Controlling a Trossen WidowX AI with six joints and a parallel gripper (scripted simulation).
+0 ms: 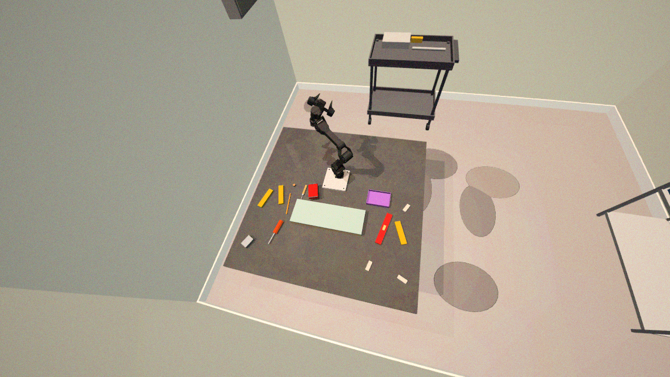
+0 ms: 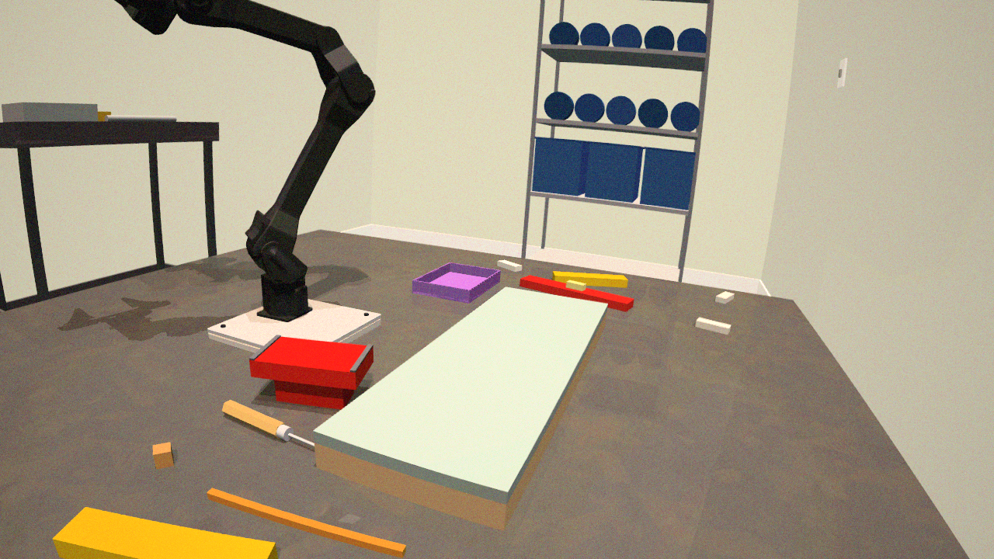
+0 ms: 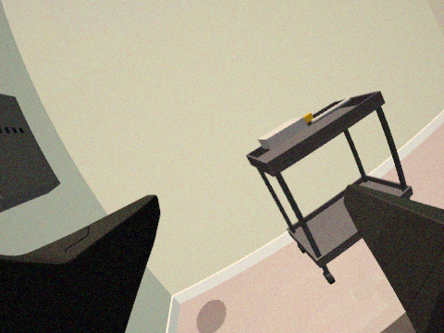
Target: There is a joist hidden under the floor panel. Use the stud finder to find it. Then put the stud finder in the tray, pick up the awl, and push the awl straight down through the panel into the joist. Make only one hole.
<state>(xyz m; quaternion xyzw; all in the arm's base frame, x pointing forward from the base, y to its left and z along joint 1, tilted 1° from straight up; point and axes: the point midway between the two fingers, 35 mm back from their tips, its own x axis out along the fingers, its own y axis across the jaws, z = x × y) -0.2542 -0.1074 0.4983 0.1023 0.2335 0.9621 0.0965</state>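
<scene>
Right now the red stud finder is 490 mm ahead of my gripper tip, 70 mm to the right of it and 500 mm below it. Also, from my gripper tip: awl 490 mm ahead, 160 mm to the right, 510 mm below; small orange cube 420 mm ahead, 250 mm to the right, 510 mm below; square indicator light 500 mm ahead, 60 mm to the right, 520 mm below.
</scene>
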